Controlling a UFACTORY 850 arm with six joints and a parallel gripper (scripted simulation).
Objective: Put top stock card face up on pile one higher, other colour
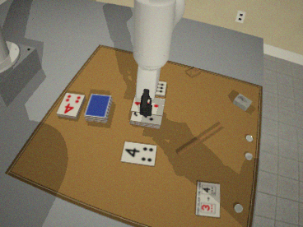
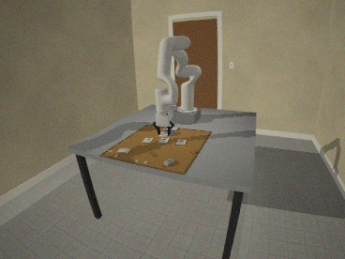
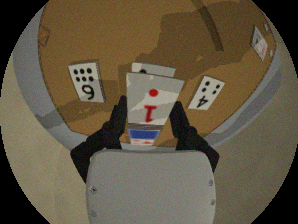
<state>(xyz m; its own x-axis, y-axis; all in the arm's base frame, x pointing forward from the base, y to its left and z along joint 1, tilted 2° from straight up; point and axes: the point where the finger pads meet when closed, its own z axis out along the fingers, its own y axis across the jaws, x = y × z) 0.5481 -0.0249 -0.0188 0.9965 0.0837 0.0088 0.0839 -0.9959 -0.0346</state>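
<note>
Right now my hand is 80 mm above the brown card cloth, 30 mm short of it and 20 mm to the left of it. The rest, counted from my hand: small grey block (290 mm ahead, 140 mm to the left, 50 mm below); thin stick (170 mm ahead, 70 mm below, 40 mm to the right); rule card (210 mm to the right, 210 mm ahead, 70 mm below).
</note>
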